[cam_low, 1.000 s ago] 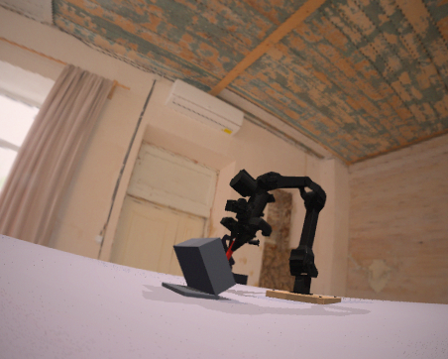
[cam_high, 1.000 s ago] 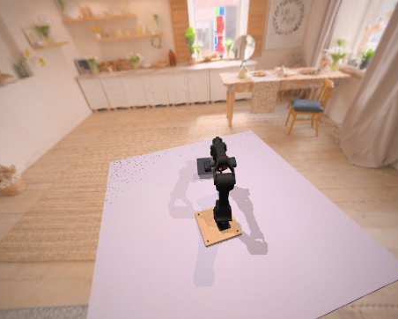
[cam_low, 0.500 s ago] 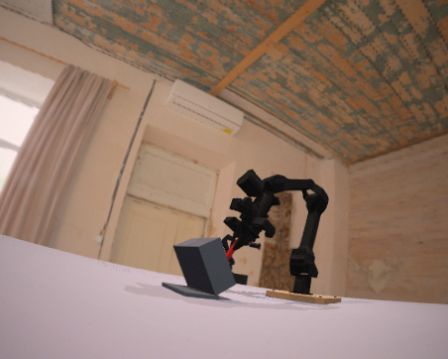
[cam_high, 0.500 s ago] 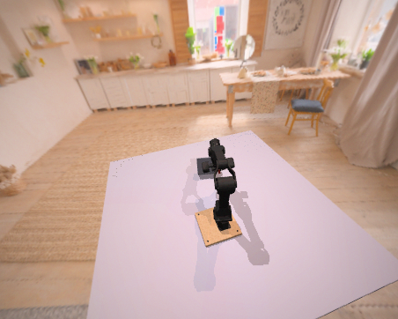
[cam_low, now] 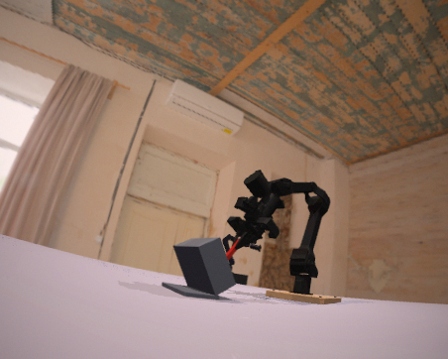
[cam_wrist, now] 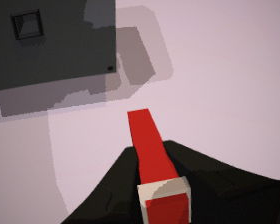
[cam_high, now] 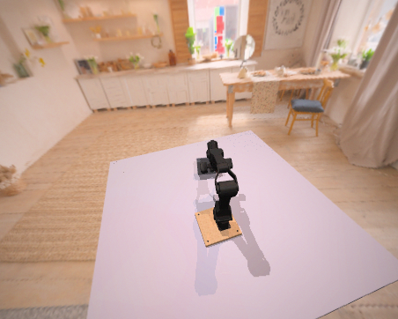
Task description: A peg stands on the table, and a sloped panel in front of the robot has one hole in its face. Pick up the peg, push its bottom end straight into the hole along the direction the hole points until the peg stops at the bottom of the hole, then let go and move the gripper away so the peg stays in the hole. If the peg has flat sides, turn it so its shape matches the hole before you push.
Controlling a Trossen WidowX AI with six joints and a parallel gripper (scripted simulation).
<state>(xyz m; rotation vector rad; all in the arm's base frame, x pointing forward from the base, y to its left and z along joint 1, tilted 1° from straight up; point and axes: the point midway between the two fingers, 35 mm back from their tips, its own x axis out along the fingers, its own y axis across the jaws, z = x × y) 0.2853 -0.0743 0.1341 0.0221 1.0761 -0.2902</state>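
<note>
Now: gripper tip 130 mm short of the dark grey sloped panel, 30 mm to the right of it and 60 mm above it. From my gripper tip the other things lie so: red peg 10 mm behind, 10 mm above.
</note>
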